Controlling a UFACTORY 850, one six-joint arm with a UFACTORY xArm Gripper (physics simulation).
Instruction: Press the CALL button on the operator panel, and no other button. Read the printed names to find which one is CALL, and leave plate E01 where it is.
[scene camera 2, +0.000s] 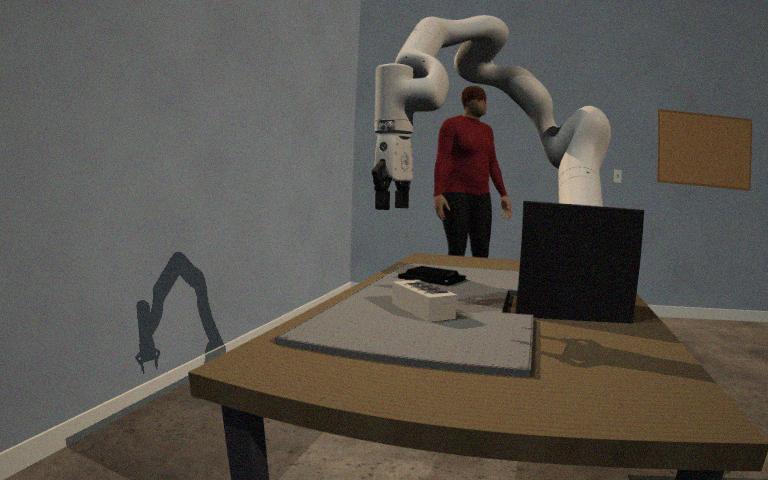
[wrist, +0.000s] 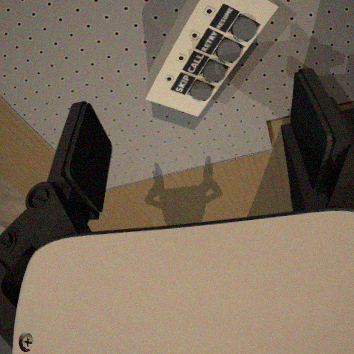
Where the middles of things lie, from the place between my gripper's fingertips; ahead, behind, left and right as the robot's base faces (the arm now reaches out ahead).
Now: the operator panel (scene camera 2: 428, 305) 8 cm behind my hand and 19 cm below it.
